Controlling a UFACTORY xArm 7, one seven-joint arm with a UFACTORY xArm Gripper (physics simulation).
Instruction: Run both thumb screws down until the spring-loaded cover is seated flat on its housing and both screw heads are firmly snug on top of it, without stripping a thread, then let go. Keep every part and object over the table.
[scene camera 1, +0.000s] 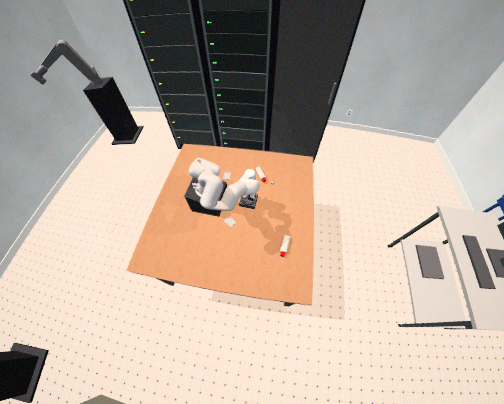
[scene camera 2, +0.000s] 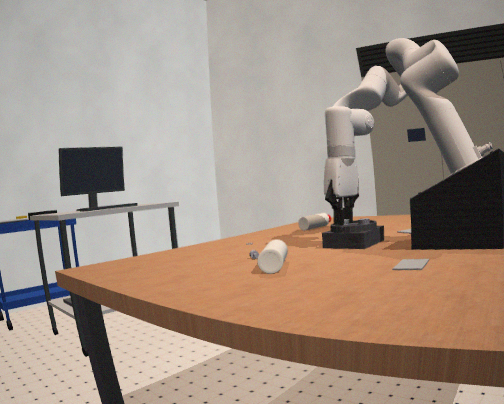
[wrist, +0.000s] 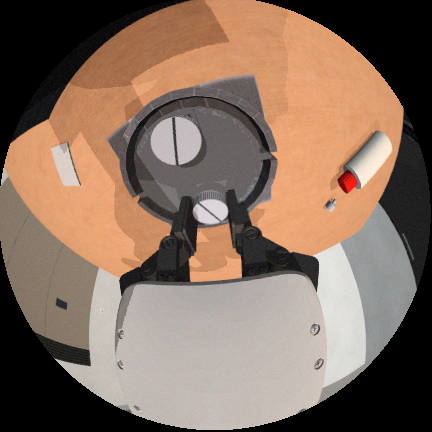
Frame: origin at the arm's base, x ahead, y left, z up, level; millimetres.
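Seen in the pictures: gripper, fingertip midpoint: (scene camera 1: 252, 198) (scene camera 2: 343, 223) (wrist: 209, 205); arm's base at its link origin: (scene camera 1: 203, 190) (scene camera 2: 467, 170).
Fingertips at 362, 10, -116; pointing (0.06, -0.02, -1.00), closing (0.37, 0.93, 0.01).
Pixels of each thing's top centre, then the offset from my fingertips to it, as dx, dy, dz.
- dark housing at its top centre: (wrist: 196, 176) (scene camera 2: 353, 223) (scene camera 1: 248, 197) -32, +7, +1
- round grey cover at its top centre: (wrist: 196, 175) -32, +7, -1
- white cylinder with a red end, top centre: (scene camera 2: 273, 242) (wrist: 375, 170) (scene camera 1: 261, 172) +69, +263, -5
- small metal part at its top centre: (wrist: 334, 207) (scene camera 1: 272, 181) +160, +193, -35
The dark housing (scene camera 2: 345, 240) (wrist: 245, 90) stands on the table, with the round grey cover (wrist: 225, 145) inside its ring wall. One thumb screw (wrist: 176, 141) with a slotted, knurled silver head stands on the cover at the upper left in the wrist view. The other thumb screw (wrist: 210, 211) is at the near edge of the cover. My gripper (wrist: 209, 205) (scene camera 2: 343, 217) points down and is shut on this near screw's head, one finger on each side. Whether the cover lies flat and whether either head touches it cannot be told. In scene camera 1 the arm partly hides the housing (scene camera 1: 248, 204).
A white cylinder with a red end (scene camera 1: 261, 174) (scene camera 2: 312, 221) (wrist: 370, 157) lies near a small metal part (scene camera 1: 272, 182) (wrist: 330, 204). Another such cylinder (scene camera 1: 285, 245) (scene camera 2: 273, 256) lies farther off. Flat light plates (scene camera 1: 229, 221) (scene camera 1: 227, 176) lie near the black arm base (scene camera 1: 202, 205) (scene camera 2: 455, 210).
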